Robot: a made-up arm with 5 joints.
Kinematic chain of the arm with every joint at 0, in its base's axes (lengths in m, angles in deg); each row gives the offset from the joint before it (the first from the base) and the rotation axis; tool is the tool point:
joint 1: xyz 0 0 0.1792 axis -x
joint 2: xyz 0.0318 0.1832 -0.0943 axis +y
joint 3: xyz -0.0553 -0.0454 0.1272 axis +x
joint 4: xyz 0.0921 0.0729 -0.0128 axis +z
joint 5: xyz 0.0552 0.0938 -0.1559 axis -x
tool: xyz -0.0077 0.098 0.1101
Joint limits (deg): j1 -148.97..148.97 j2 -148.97..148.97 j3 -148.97..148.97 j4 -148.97..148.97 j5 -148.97..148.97
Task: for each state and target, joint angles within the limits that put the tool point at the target. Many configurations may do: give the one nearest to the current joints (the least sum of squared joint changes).
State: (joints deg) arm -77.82 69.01 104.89 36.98 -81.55
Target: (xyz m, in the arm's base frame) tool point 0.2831 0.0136 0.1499
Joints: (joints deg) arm -65.95 69.96 146.96 27.81 -29.40
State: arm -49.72 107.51 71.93 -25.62 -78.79
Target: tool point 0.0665 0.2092 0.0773
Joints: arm -12.42 97.82 18.56 -46.14 -101.99
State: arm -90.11 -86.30 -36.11 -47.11 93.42
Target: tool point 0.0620 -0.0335 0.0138
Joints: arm -114.64 -94.78 -77.93 -58.22 115.32
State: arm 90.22 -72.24 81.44 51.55 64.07
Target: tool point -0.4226 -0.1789 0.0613
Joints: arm 108.20 -80.48 116.69 48.81 48.12
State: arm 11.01 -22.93 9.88 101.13 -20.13
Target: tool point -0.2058 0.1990 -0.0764
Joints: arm 33.79 -49.81 41.87 78.98 9.58
